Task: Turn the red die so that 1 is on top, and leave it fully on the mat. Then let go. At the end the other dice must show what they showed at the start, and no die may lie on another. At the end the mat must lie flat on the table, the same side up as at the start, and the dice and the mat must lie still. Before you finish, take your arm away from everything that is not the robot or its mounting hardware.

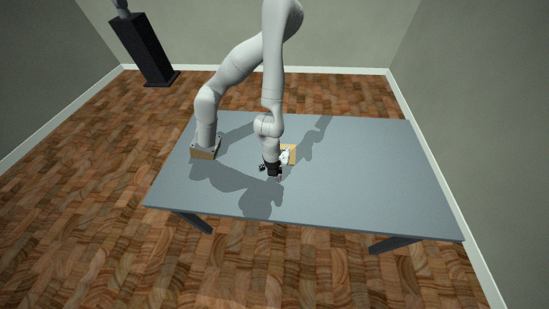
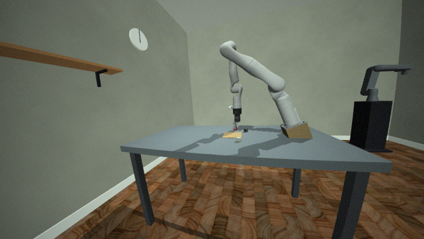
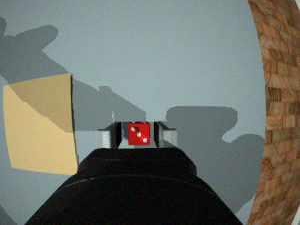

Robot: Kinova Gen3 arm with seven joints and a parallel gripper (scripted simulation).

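Right now the red die is 2 cm below my hand. From my hand the other things lie so: black die 9 cm behind, 5 cm to the left, 2 cm below; tan mat 16 cm to the left, 3 cm below, 1 cm ahead; white die 29 cm to the left, 4 cm behind, 2 cm below.
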